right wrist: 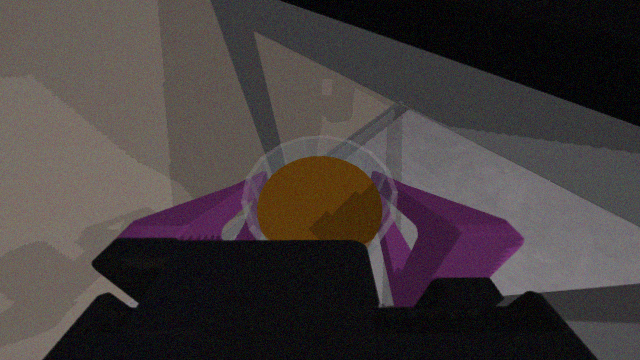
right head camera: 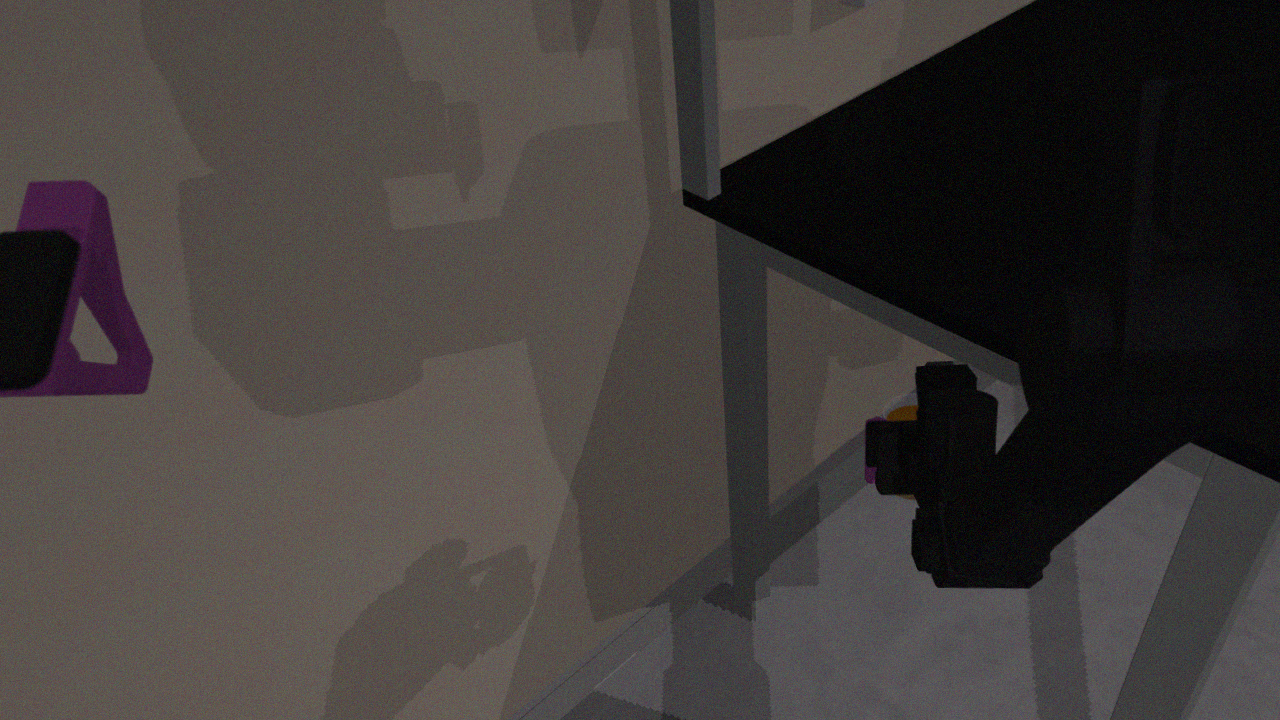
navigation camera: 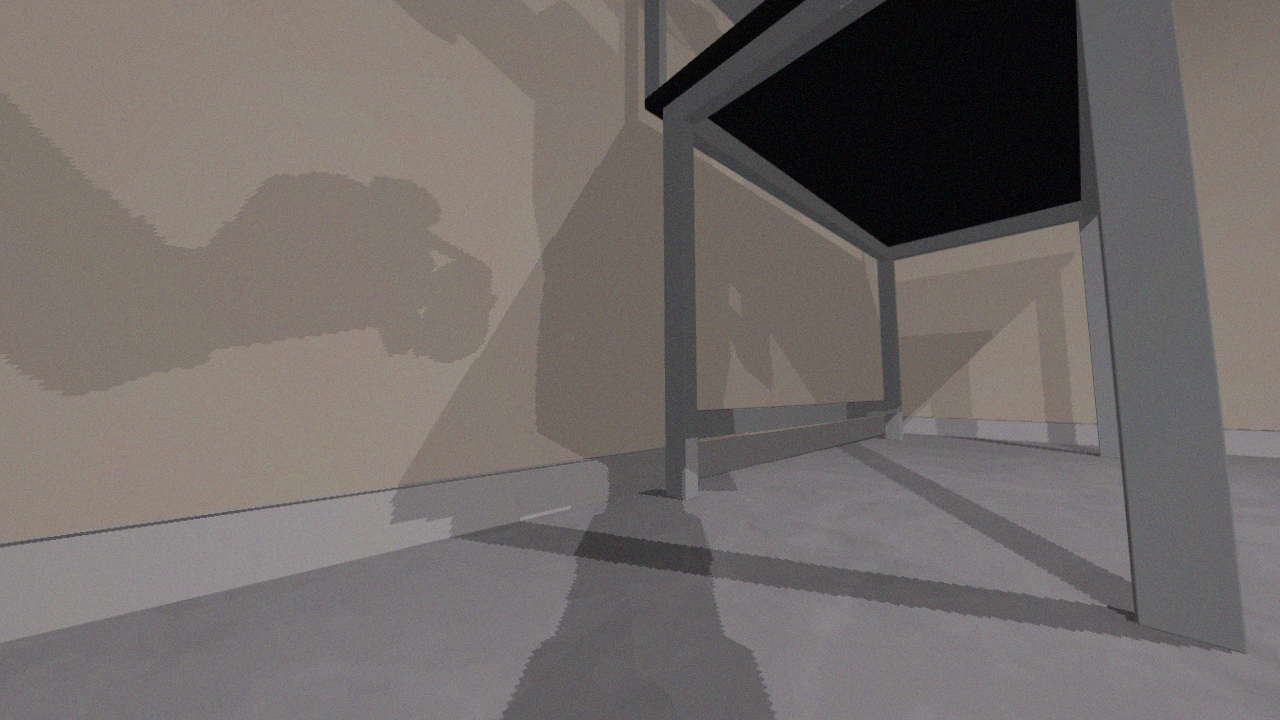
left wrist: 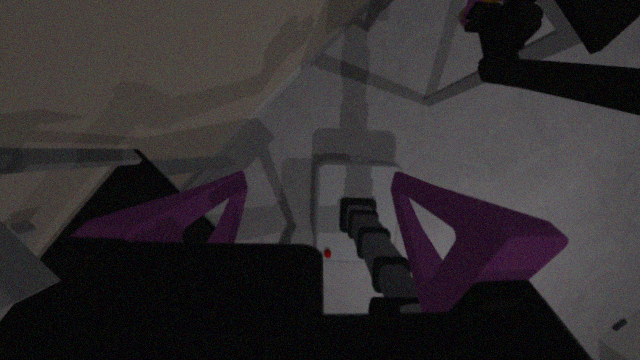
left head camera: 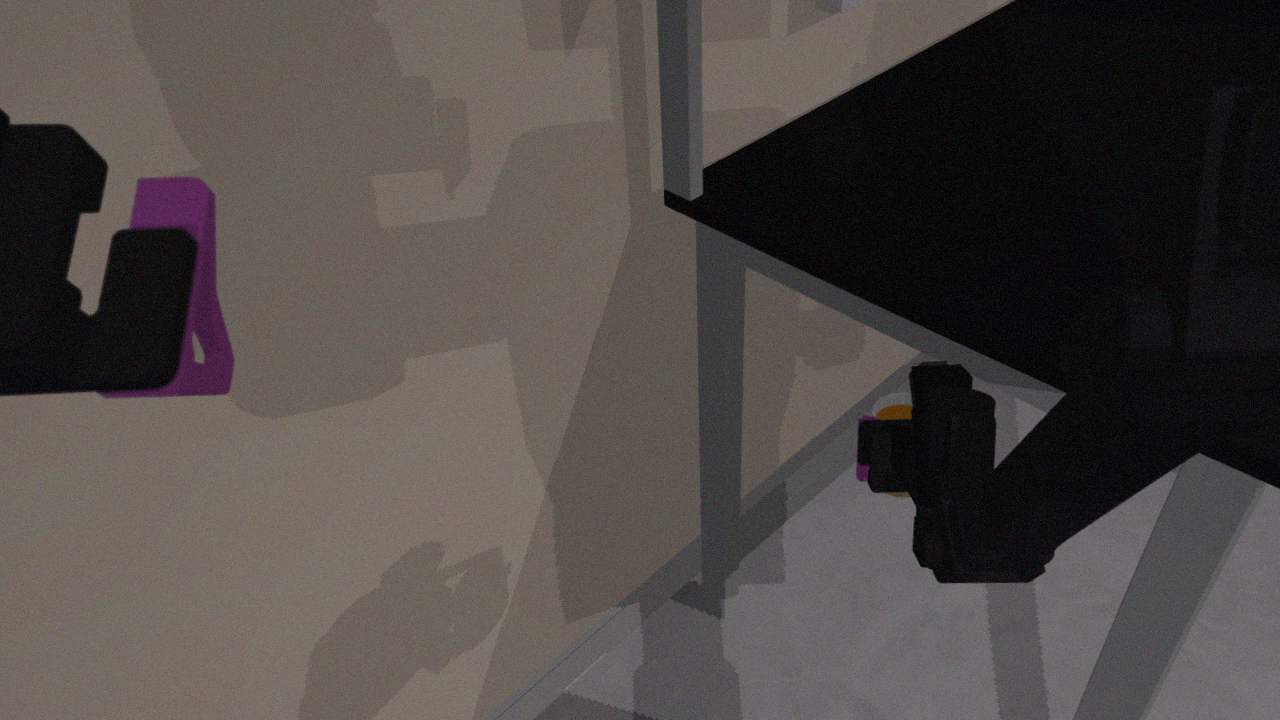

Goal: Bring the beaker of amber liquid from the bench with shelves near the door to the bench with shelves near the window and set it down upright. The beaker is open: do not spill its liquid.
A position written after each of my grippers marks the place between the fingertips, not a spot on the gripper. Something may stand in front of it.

Observation:
In view: my left gripper (left head camera: pixel 81 383), my right gripper (left head camera: pixel 898 420) and a beaker of amber liquid (left head camera: pixel 894 406).
The beaker of amber liquid also shows in the right wrist view (right wrist: pixel 315 187) and in the right head camera view (right head camera: pixel 901 408). My left gripper also shows in the left wrist view (left wrist: pixel 319 179). My right gripper is seen too in the right wrist view (right wrist: pixel 319 179) and in the right head camera view (right head camera: pixel 911 421). The navigation camera view does not show the beaker of amber liquid: it is out of frame.

